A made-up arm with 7 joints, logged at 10 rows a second.
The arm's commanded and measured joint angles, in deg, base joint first. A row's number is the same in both.
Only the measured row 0 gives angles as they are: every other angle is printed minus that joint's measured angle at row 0.
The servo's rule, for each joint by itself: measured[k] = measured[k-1] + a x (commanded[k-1-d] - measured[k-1]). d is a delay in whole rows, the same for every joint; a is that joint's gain. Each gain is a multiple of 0.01, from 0.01 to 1. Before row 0 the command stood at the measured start. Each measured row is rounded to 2 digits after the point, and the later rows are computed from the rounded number. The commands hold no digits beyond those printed.
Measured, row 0: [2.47 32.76 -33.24 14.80 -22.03 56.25 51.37]
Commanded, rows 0 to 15: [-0.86 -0.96 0.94 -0.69 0.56 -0.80 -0.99]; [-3.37 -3.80 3.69 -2.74 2.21 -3.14 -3.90]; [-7.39 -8.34 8.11 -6.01 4.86 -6.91 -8.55]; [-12.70 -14.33 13.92 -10.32 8.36 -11.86 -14.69]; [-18.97 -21.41 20.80 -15.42 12.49 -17.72 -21.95]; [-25.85 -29.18 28.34 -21.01 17.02 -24.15 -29.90]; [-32.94 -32.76 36.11 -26.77 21.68 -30.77 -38.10]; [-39.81 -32.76 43.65 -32.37 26.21 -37.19 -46.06]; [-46.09 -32.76 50.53 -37.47 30.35 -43.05 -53.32]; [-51.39 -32.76 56.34 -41.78 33.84 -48.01 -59.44]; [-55.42 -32.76 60.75 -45.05 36.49 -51.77 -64.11]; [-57.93 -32.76 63.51 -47.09 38.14 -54.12 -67.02]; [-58.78 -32.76 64.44 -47.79 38.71 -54.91 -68.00]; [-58.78 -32.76 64.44 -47.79 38.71 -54.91 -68.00]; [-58.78 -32.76 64.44 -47.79 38.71 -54.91 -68.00]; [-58.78 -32.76 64.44 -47.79 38.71 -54.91 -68.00]
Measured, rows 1 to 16: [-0.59 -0.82 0.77 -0.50 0.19 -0.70 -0.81]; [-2.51 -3.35 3.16 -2.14 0.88 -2.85 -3.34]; [-5.88 -7.59 7.22 -4.97 2.23 -6.42 -7.61]; [-10.59 -13.32 12.71 -8.88 4.31 -11.21 -13.42]; [-16.37 -20.20 19.34 -13.65 7.09 -16.94 -20.41]; [-22.91 -27.83 26.72 -19.02 10.47 -23.28 -28.19]; [-29.83 -32.02 34.42 -24.68 14.28 -29.87 -36.32]; [-36.72 -32.65 41.99 -30.29 18.34 -36.31 -44.31]; [-43.19 -32.74 48.99 -35.53 22.42 -42.24 -51.70]; [-48.85 -32.76 55.02 -40.09 26.30 -47.32 -58.05]; [-53.38 -32.76 59.72 -43.71 29.76 -51.24 -63.02]; [-56.52 -32.76 62.83 -46.18 32.61 -53.77 -66.30]; [-58.08 -32.76 64.15 -47.36 34.68 -54.77 -67.69]; [-58.56 -32.76 64.39 -47.67 36.05 -54.89 -67.94]; [-58.71 -32.76 64.43 -47.76 36.95 -54.91 -67.99]; [-58.76 -32.76 64.44 -47.78 37.55 -54.91 -68.00]
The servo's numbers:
d 0
a 0.69 0.85 0.82 0.73 0.34 0.88 0.82

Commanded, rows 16 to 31: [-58.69 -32.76 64.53 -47.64 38.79 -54.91 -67.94]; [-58.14 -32.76 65.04 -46.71 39.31 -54.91 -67.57]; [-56.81 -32.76 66.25 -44.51 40.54 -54.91 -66.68]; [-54.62 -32.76 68.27 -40.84 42.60 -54.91 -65.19]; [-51.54 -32.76 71.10 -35.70 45.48 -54.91 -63.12]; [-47.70 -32.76 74.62 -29.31 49.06 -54.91 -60.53]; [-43.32 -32.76 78.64 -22.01 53.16 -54.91 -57.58]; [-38.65 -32.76 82.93 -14.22 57.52 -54.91 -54.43]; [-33.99 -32.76 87.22 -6.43 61.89 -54.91 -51.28]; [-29.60 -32.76 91.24 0.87 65.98 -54.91 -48.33]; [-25.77 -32.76 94.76 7.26 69.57 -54.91 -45.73]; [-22.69 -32.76 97.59 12.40 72.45 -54.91 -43.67]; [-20.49 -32.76 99.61 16.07 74.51 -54.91 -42.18]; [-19.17 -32.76 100.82 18.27 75.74 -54.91 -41.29]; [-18.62 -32.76 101.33 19.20 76.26 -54.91 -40.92]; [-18.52 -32.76 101.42 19.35 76.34 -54.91 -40.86]
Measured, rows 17 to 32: [-58.71 -32.76 64.51 -47.68 37.97 -54.91 -67.95]; [-58.32 -32.76 64.94 -46.97 38.43 -54.91 -67.64]; [-57.28 -32.76 66.01 -45.17 39.15 -54.91 -66.85]; [-55.44 -32.76 67.86 -42.01 40.32 -54.91 -65.49]; [-52.75 -32.76 70.52 -37.40 42.07 -54.91 -63.55]; [-49.27 -32.76 73.88 -31.49 44.45 -54.91 -61.07]; [-45.16 -32.76 77.78 -24.57 47.41 -54.91 -58.21]; [-40.67 -32.76 82.00 -17.01 50.85 -54.91 -55.11]; [-36.06 -32.76 86.28 -9.29 54.60 -54.91 -51.97]; [-31.60 -32.76 90.35 -1.87 58.47 -54.91 -48.99]; [-27.58 -32.76 93.97 4.79 62.24 -54.91 -46.32]; [-24.21 -32.76 96.94 10.35 65.71 -54.91 -44.15]; [-21.64 -32.76 99.13 14.53 68.70 -54.91 -42.53]; [-19.94 -32.76 100.52 17.26 71.09 -54.91 -41.51]; [-19.03 -32.76 101.18 18.68 72.85 -54.91 -41.03]; [-18.68 -32.76 101.38 19.17 74.04 -54.91 -40.89]
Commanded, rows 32 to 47: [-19.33 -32.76 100.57 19.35 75.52 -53.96 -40.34]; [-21.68 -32.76 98.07 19.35 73.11 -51.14 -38.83]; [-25.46 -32.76 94.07 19.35 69.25 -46.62 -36.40]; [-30.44 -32.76 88.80 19.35 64.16 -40.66 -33.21]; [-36.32 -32.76 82.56 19.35 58.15 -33.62 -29.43]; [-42.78 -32.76 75.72 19.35 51.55 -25.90 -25.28]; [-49.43 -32.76 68.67 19.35 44.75 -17.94 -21.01]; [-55.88 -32.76 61.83 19.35 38.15 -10.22 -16.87]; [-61.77 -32.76 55.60 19.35 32.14 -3.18 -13.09]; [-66.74 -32.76 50.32 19.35 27.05 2.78 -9.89]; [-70.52 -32.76 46.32 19.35 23.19 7.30 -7.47]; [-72.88 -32.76 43.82 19.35 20.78 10.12 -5.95]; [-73.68 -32.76 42.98 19.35 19.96 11.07 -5.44]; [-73.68 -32.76 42.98 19.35 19.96 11.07 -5.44]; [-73.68 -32.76 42.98 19.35 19.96 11.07 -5.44]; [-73.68 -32.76 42.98 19.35 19.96 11.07 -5.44]
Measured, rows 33 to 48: [-19.13 -32.76 100.72 19.30 74.54 -54.07 -40.44]; [-20.89 -32.76 98.55 19.34 74.05 -51.49 -39.12]; [-24.04 -32.76 94.88 19.35 72.42 -47.20 -36.89]; [-28.46 -32.76 89.89 19.35 69.61 -41.44 -33.87]; [-33.88 -32.76 83.88 19.35 65.71 -34.56 -30.23]; [-40.02 -32.76 77.19 19.35 60.90 -26.94 -26.17]; [-46.51 -32.76 70.20 19.35 55.41 -19.02 -21.94]; [-52.98 -32.76 63.34 19.35 49.54 -11.28 -17.78]; [-59.05 -32.76 56.99 19.35 43.62 -4.15 -13.93]; [-64.36 -32.76 51.52 19.35 37.99 1.95 -10.62]; [-68.61 -32.76 47.26 19.35 32.96 6.66 -8.04]; [-71.56 -32.76 44.44 19.35 28.82 9.70 -6.33]; [-73.02 -32.76 43.24 19.35 25.81 10.91 -5.60]; [-73.48 -32.76 43.03 19.35 23.82 11.05 -5.47]; [-73.62 -32.76 42.99 19.35 22.51 11.07 -5.45]; [-73.66 -32.76 42.98 19.35 21.64 11.07 -5.44]
